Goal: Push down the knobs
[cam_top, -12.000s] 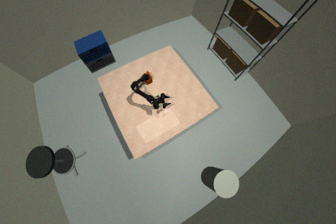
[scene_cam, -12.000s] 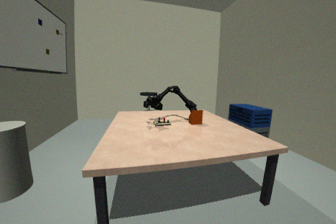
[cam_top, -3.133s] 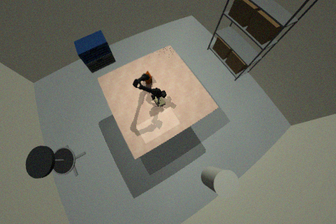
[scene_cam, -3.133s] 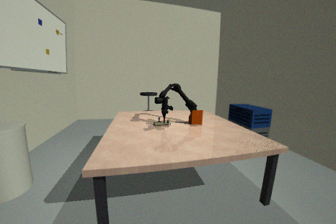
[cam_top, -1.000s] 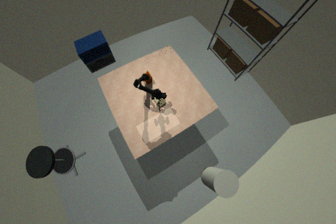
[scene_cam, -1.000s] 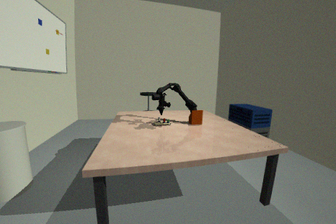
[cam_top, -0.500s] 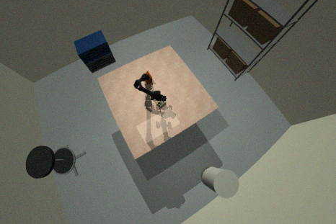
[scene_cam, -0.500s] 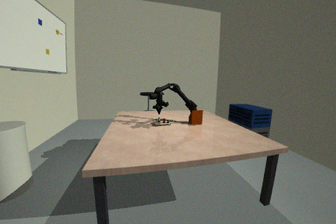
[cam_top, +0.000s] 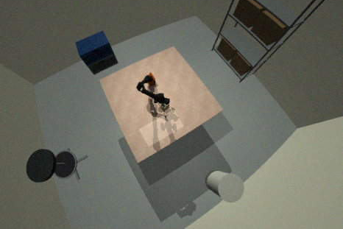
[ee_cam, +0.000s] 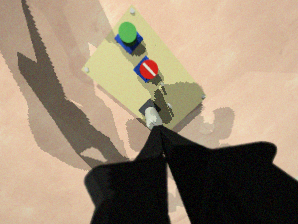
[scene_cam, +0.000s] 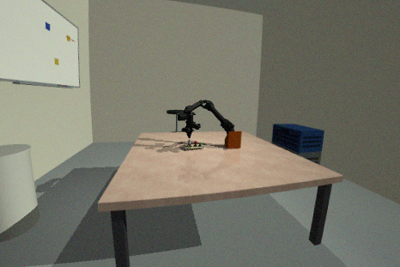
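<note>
The red knob is 50 mm behind my gripper tip, 30 mm to the left of it and 30 mm below it. Also, from my gripper tip: potentiometer (50 mm behind, 40 mm below, 30 mm to the left).
</note>
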